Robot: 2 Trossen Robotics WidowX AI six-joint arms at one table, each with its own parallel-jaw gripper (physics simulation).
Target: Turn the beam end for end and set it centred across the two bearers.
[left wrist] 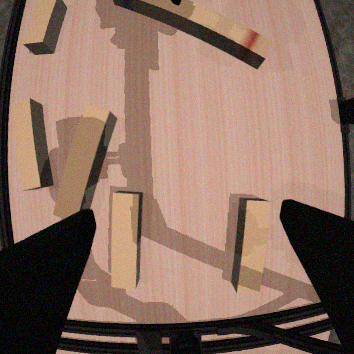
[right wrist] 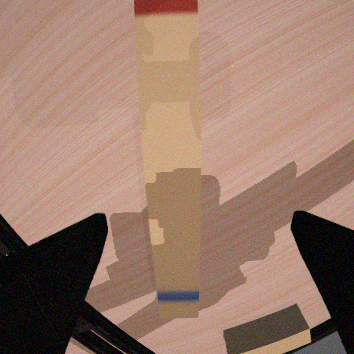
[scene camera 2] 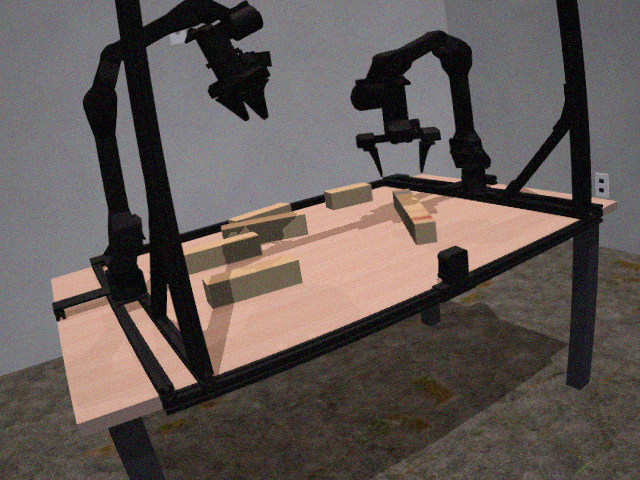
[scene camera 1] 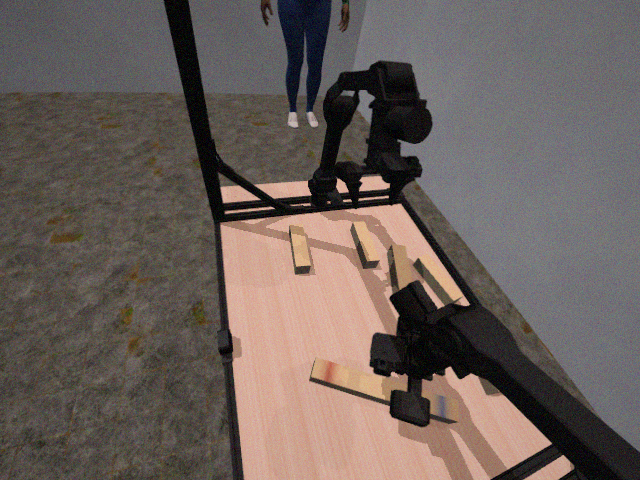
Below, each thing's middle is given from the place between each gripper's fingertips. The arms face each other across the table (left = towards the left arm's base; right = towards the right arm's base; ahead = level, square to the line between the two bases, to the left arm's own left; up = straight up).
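My left hand is 270 mm above the beam (scene camera 1: 326,373), 40 mm past it and 330 mm to the left of it. As for my right hand, I have it 20 mm to the left of the beam and 90 mm above it. Going by its middle, the beam is nearer to my right hand than to my left hand.
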